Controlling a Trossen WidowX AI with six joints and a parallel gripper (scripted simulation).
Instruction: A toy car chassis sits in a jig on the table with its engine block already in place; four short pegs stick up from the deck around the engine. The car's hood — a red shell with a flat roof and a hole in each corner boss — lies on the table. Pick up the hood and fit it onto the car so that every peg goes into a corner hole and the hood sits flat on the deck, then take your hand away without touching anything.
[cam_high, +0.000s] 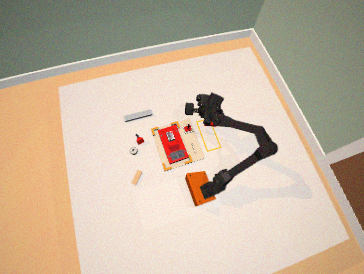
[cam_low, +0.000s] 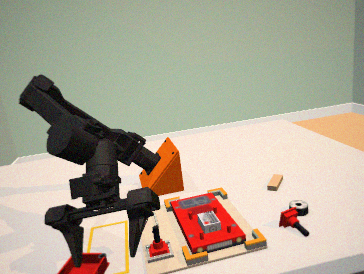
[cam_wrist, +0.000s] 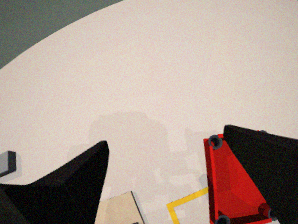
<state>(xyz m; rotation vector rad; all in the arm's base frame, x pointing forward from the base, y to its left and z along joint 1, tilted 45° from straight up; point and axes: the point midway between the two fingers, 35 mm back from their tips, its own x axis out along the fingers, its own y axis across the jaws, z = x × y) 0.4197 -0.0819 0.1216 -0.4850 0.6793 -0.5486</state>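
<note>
Right now the red hood is 7 cm behind my gripper tip, 5 cm to the right of it and 6 cm below it. Also, from my gripper tip: grey bar (9 cm ahead, 33 cm to the left, 6 cm below); then wooden block (25 cm behind, 44 cm to the left, 6 cm below); then grey engine block (10 cm behind, 21 cm to the left, 5 cm below).
</note>
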